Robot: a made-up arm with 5 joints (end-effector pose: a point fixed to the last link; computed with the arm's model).
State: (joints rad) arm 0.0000 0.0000 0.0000 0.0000 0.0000
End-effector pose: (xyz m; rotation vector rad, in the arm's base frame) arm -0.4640 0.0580 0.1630 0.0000 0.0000 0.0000
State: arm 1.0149 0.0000 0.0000 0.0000 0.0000
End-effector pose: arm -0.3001 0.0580 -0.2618 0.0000 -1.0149 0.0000
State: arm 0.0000 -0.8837 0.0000 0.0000 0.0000
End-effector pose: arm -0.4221 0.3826 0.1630 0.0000 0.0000 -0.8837
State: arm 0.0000 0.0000 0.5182 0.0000 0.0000
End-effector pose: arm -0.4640 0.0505 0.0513 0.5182 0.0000 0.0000
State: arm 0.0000 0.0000 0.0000 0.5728 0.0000
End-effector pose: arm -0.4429 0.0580 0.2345 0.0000 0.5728 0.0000
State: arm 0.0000 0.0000 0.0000 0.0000 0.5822
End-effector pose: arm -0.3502 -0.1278 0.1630 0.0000 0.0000 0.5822
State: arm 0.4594 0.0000 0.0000 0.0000 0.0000
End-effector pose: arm -0.4447 0.0580 -0.0495 0.0000 -0.4594 0.0000
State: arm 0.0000 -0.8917 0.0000 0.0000 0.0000
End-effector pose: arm -0.4204 0.3851 0.1630 0.0000 0.0000 -0.8917
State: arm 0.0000 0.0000 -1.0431 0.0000 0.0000
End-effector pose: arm -0.4640 0.2212 0.3071 -1.0431 0.0000 0.0000
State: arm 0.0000 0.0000 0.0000 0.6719 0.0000
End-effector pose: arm -0.4353 0.0580 0.2452 0.0000 0.6719 0.0000
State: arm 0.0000 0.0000 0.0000 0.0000 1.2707
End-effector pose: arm -0.1128 -0.2243 0.1630 0.0000 0.0000 1.2707
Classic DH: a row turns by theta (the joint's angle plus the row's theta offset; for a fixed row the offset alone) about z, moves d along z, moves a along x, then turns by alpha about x. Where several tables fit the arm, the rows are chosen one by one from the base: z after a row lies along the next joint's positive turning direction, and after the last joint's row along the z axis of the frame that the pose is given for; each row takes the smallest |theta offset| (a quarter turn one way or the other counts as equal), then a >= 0, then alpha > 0; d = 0 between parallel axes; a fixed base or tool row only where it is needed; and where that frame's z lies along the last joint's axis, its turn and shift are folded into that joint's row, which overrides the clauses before.
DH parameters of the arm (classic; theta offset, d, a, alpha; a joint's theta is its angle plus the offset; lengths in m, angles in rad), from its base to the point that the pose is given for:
base (fixed): 0 0.098 0 1.5708
joint 1: 0 -0.176 -0.1 -1.5708
joint 2: 1.5708 -0.005 0.089 1.5708
joint 3: 1.5708 -0.232 0.07 1.5708
joint 4: 1.5708 -0.11 0.235 1.5708
joint 5: 0.2584 0 -0.3796 0
tool (fixed): -0.2584 0 0 0

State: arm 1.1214 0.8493 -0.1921 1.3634 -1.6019
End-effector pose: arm -0.0920 0.2426 -0.3909 -0.7682 -0.5646 -1.3895
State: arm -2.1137 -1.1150 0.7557 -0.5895 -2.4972
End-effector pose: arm 0.3288 0.0328 -0.0638 1.4594 0.7480 2.2746
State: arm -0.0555 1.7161 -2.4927 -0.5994 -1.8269
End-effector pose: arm -0.1089 0.1383 -0.2254 0.7274 -2.2331 0.6622
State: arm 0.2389 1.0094 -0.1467 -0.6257 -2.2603
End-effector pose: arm -0.4136 0.4442 0.2628 0.8078 -0.3097 -1.0763
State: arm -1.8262 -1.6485 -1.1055 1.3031 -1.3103
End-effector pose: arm -0.2158 0.3787 0.0239 1.7396 -0.3501 0.3982
